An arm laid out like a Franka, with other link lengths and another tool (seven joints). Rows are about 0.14 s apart.
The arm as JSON. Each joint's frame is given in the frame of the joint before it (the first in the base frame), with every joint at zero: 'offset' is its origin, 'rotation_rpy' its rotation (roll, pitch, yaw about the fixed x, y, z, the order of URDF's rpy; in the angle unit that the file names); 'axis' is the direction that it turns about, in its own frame. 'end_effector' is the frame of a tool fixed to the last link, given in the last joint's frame.
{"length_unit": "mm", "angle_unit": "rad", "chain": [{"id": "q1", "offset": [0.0, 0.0, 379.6], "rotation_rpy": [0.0, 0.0, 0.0], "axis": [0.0, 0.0, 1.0]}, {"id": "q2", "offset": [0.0, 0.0, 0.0], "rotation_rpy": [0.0, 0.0, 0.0], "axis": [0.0, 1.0, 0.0]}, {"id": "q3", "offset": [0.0, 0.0, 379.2], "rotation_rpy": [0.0, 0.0, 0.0], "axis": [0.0, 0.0, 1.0]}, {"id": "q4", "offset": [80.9, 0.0, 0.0], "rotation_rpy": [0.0, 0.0, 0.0], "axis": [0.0, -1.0, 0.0]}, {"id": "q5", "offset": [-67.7, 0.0, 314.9], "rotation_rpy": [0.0, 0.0, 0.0], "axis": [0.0, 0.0, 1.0]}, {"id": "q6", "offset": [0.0, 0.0, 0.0], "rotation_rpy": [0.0, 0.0, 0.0], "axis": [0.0, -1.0, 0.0]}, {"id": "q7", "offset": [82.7, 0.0, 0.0], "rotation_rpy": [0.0, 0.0, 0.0], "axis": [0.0, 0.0, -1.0]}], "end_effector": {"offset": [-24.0, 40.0, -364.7], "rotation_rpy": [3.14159, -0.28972, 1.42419]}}
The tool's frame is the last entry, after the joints.
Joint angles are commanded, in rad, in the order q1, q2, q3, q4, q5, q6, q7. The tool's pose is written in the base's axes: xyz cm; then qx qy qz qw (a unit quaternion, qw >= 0). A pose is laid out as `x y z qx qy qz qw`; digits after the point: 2 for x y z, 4 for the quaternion.
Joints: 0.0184, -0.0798, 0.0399, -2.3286, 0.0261, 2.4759, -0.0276
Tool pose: 47.37 7.13 27.76 -0.7089 -0.6768 -0.1961 0.0311
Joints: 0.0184, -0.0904, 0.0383, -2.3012, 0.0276, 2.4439, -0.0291
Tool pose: 47.70 7.13 29.00 -0.7084 -0.6766 -0.1987 0.0296
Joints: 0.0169, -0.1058, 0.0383, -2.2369, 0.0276, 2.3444, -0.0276
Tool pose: 47.40 7.13 31.17 -0.7106 -0.6759 -0.1918 0.0363
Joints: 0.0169, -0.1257, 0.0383, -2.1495, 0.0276, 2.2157, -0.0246
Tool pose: 46.90 7.21 34.28 -0.7127 -0.6755 -0.1843 0.0437
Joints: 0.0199, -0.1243, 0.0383, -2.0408, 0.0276, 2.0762, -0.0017
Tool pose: 46.52 7.50 37.30 -0.7209 -0.6685 -0.1741 0.0546
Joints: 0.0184, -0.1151, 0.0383, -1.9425, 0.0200, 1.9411, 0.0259
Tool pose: 45.62 7.29 39.62 -0.7328 -0.6589 -0.1564 0.0662
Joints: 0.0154, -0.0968, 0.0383, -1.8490, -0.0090, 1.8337, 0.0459
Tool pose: 45.31 6.25 41.55 -0.7412 -0.6540 -0.1367 0.0651
